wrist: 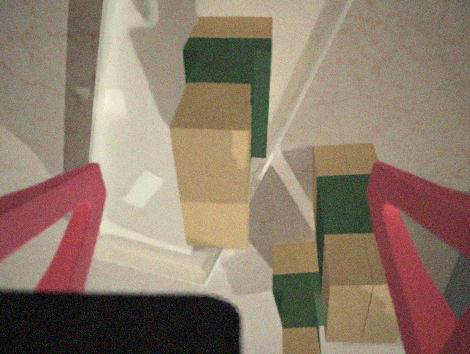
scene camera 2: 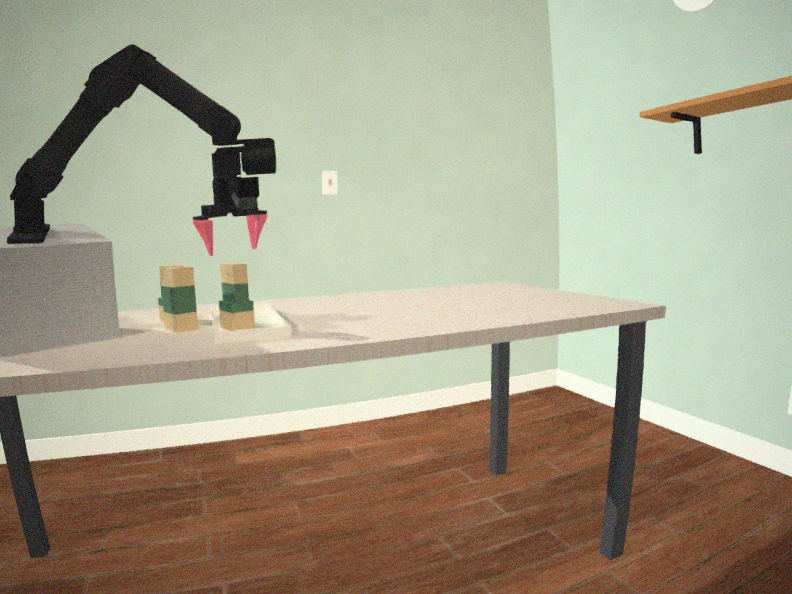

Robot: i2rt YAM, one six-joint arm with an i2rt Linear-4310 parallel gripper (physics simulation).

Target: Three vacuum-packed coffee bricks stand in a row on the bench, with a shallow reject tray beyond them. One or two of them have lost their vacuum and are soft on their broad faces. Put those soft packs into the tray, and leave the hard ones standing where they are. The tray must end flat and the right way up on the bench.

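Pixels of known places: gripper, fingertip midpoint: (wrist: 236,177) (scene camera 2: 232,252); arm's base, link origin: (scene camera 2: 30,235).
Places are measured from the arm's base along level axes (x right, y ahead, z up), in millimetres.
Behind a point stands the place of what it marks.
Note:
My gripper (scene camera 2: 232,251) @[z -63, x 198, y 414 mm] (wrist: 236,177) @[z -63, x 198, y 414 mm] is open and empty, its red fingers wide apart above a tan pack with a green band (scene camera 2: 237,318) @[z -202, x 201, y 414 mm] (wrist: 215,165) @[z -90, x 180, y 423 mm]. That pack stands upright inside the white reject tray (scene camera 2: 271,333) @[z -223, x 300, y 453 mm] (wrist: 145,254) @[z -230, x -92, y 505 mm], which lies flat and right way up on the bench. Two more tan and green packs stand close together beside the tray. In the scene view the front pack (scene camera 2: 179,299) @[z -160, x 107, y 310 mm] partly hides the rear pack (scene camera 2: 162,312) @[z -209, x -83, y 292 mm]. In the wrist view one pack (wrist: 345,205) @[z -159, x 101, y 331 mm] is partly behind the right finger and another pack (wrist: 296,300) @[z -161, x -36, y 336 mm] is cut off by the lower edge. Softness cannot be seen.
The bench (scene camera 2: 447,306) @[z -233, x 210, y 963 mm] carries the tray and packs. A grey block (scene camera 2: 57,287) @[z -111, x 112, y 58 mm] under the arm's base stands at its left end, left of the packs. A wooden shelf (scene camera 2: 722,102) is on the right wall, far from the arm.

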